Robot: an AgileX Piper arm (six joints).
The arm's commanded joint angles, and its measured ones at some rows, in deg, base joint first. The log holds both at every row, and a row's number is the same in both.
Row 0, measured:
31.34 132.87 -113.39 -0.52 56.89 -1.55
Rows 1 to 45, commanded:
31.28 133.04 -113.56 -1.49 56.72 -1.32
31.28 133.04 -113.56 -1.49 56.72 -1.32
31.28 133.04 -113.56 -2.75 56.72 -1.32
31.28 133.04 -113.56 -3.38 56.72 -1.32
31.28 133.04 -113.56 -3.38 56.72 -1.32
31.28 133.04 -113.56 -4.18 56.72 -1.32
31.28 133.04 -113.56 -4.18 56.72 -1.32
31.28 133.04 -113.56 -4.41 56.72 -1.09
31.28 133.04 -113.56 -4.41 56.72 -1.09
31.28 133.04 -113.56 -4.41 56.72 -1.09
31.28 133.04 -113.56 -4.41 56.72 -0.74
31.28 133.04 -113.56 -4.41 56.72 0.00
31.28 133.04 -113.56 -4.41 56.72 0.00
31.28 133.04 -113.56 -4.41 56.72 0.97
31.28 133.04 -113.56 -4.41 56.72 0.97
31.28 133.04 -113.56 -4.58 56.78 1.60
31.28 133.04 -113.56 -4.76 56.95 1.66
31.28 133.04 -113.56 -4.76 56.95 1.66
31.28 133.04 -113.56 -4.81 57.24 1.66
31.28 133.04 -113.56 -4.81 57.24 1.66
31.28 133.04 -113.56 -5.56 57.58 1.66
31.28 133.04 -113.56 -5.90 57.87 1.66
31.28 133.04 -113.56 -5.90 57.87 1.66
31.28 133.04 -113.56 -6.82 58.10 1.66
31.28 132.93 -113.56 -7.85 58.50 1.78
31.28 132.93 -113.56 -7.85 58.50 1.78
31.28 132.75 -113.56 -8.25 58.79 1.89
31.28 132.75 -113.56 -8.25 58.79 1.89
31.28 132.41 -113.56 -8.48 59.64 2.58
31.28 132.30 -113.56 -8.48 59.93 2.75
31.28 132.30 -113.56 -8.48 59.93 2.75
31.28 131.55 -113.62 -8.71 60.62 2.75
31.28 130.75 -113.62 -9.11 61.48 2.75
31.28 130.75 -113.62 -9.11 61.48 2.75
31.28 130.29 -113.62 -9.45 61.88 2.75
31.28 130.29 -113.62 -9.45 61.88 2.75
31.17 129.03 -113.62 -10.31 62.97 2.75
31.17 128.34 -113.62 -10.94 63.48 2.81
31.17 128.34 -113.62 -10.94 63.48 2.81
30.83 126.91 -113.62 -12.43 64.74 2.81
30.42 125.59 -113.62 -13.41 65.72 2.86
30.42 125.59 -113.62 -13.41 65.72 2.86
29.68 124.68 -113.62 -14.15 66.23 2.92
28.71 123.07 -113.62 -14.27 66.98 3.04
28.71 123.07 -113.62 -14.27 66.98 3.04
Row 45, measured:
30.25 125.42 -113.39 -12.95 65.26 2.64
